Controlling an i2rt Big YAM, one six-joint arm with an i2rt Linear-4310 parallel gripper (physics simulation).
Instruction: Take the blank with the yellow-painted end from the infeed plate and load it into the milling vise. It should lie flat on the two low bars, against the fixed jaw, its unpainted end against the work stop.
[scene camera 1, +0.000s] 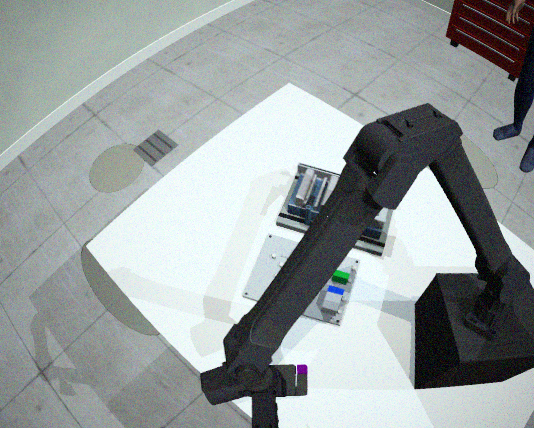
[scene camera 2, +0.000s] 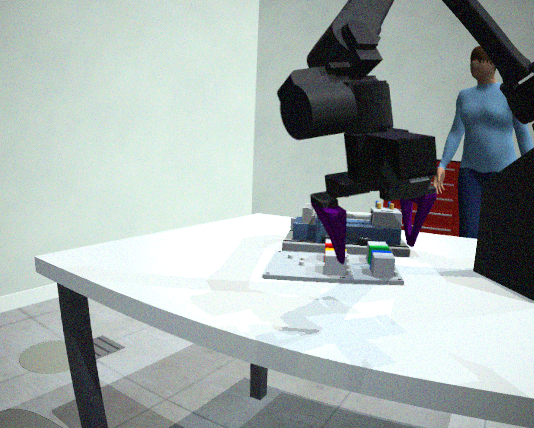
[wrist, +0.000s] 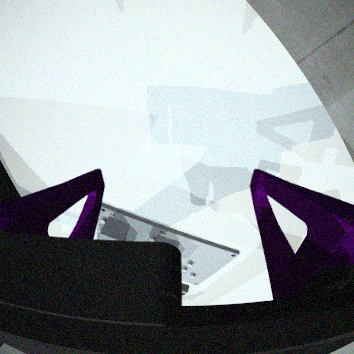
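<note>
The infeed plate (scene camera 1: 257, 275) (scene camera 2: 295, 273) (wrist: 212, 257) lies in front of the milling vise (scene camera 2: 360, 233), which has a blue body. The yellow-ended blank (scene camera 2: 332, 265) stands on the plate, its yellow end facing the vise; a finger partly covers it. In the wrist view a dark grey block, apparently this blank (wrist: 169, 241), shows beside the gripper's body. The arm hides it in scene camera 1. My gripper (scene camera 2: 376, 254) (wrist: 176, 176) is open and empty, pointing down, above the table on the near side of the plate. The low bars and work stop cannot be made out.
A blue-ended blank (scene camera 1: 331, 301) (scene camera 2: 383, 265) and a green-ended blank (scene camera 1: 341, 277) stand on the plate's side nearer the arm's base (scene camera 1: 435, 325). A red-ended blank (scene camera 2: 328, 244) is behind the yellow-ended one. A person (scene camera 2: 487, 130) stands beyond the table by a red cabinet (scene camera 1: 487, 42).
</note>
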